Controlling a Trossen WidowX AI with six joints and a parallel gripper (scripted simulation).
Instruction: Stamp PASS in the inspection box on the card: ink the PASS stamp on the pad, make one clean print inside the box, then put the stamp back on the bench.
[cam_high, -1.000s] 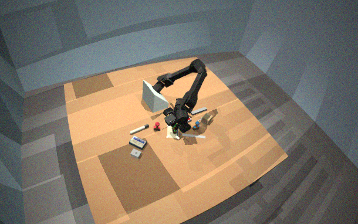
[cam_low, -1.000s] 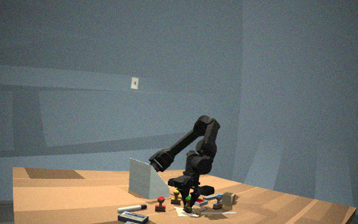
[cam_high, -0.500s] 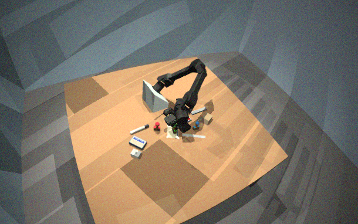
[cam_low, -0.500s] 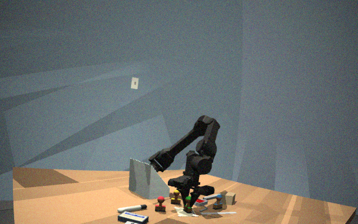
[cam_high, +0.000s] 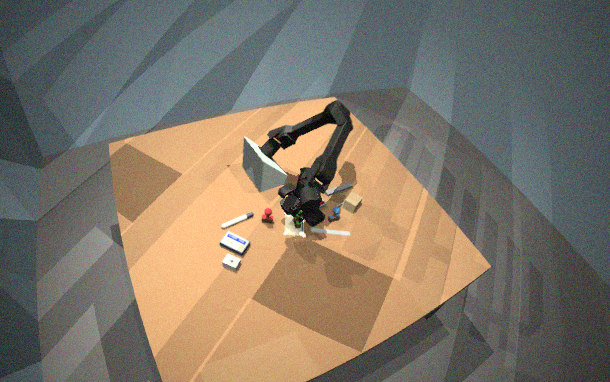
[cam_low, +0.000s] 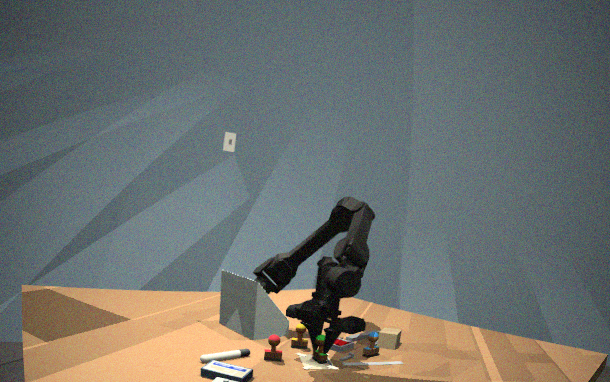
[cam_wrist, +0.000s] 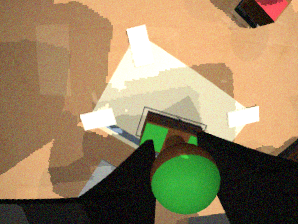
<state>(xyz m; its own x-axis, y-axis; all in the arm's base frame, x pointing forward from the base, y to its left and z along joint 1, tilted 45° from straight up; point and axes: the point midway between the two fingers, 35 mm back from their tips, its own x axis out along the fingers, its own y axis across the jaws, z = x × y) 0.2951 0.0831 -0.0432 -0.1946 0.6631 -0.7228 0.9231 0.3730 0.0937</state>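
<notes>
Now: gripper tip right at the green-knobbed stamp. Round my gripper tip: white card (10 mm to the right, 30 mm below); then red-knobbed stamp (40 mm behind, 100 mm to the right, 10 mm below); then yellow-knobbed stamp (110 mm behind, 10 mm to the left).
</notes>
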